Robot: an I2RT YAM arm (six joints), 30 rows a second.
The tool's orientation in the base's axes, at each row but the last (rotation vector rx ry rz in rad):
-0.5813, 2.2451, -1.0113
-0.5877, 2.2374, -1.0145
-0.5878, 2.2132, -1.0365
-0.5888, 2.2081, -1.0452
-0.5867, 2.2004, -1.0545
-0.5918, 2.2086, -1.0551
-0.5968, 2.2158, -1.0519
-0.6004, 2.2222, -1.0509
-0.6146, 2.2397, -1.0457
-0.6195, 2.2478, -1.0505
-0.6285, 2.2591, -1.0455
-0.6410, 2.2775, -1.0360
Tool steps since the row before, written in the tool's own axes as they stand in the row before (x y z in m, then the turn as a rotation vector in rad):
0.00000, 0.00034, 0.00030, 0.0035, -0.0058, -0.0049
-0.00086, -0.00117, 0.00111, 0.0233, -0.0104, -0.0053
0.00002, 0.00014, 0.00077, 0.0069, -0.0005, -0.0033
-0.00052, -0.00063, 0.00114, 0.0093, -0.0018, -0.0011
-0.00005, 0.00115, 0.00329, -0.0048, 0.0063, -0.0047
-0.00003, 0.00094, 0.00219, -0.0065, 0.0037, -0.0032
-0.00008, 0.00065, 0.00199, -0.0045, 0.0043, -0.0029
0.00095, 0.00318, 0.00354, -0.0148, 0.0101, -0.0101
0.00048, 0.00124, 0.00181, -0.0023, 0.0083, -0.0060
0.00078, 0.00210, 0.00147, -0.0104, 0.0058, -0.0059
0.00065, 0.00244, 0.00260, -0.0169, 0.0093, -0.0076
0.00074, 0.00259, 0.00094, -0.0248, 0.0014, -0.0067
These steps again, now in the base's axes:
0.00015, 0.00005, -0.00042, -0.0050, -0.0031, 0.0059
0.00154, -0.00076, 0.00063, -0.0189, -0.0177, 0.0029
0.00050, -0.00033, -0.00050, -0.0071, -0.0028, -0.0003
0.00124, -0.00065, 0.00011, -0.0071, -0.0062, -0.0012
0.00218, -0.00104, -0.00251, -0.0006, 0.0091, -0.0011
0.00141, -0.00059, -0.00183, 0.0019, 0.0079, 0.0008
0.00134, -0.00062, -0.00149, 0.0006, 0.0068, -0.0005
0.00129, -0.00060, -0.00464, 0.0023, 0.0204, 0.0018
0.00068, -0.00052, -0.00208, -0.0037, 0.0094, -0.0028
0.00007, -0.00003, -0.00268, 0.0027, 0.0129, 0.0016
0.00082, -0.00034, -0.00351, 0.0057, 0.0199, 0.0017
-0.00043, 0.00058, -0.00276, 0.0136, 0.0196, 0.0096

